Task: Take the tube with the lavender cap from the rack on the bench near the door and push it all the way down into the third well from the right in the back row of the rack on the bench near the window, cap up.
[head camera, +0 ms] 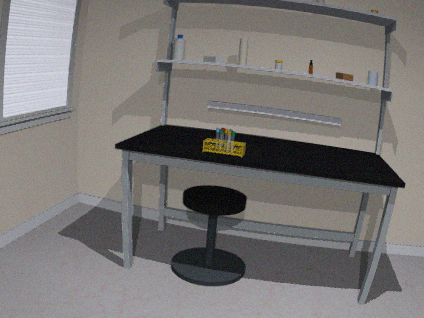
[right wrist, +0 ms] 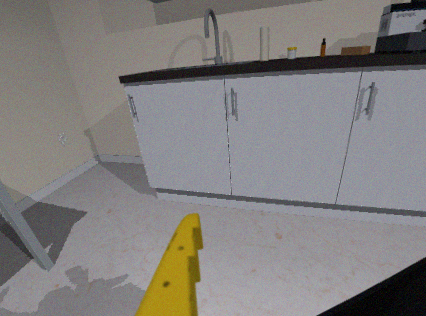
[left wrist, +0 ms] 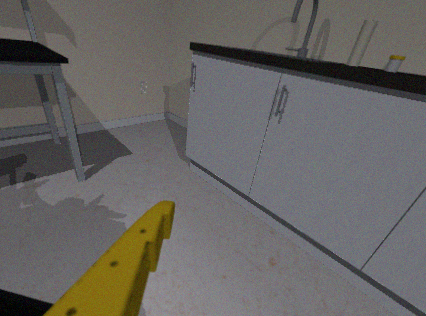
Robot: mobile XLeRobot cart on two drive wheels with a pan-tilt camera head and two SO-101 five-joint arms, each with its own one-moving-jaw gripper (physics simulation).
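A yellow tube rack stands near the front edge of a black-topped bench beside the window, in the head view. Several tubes with coloured caps, among them blue, green, red and yellow, stand in it; I cannot tell a lavender cap at this size. A second rack does not show. In the left wrist view one notched yellow jaw of my left gripper shows, so it is fully open and empty. In the right wrist view one notched yellow jaw of my right gripper shows, so it is fully open and empty. Both are over the floor, far from the rack.
A black stool stands before the bench. Shelves with bottles and jars hang above it. The window is at the left. White cabinets with a sink tap stand beyond the jaws.
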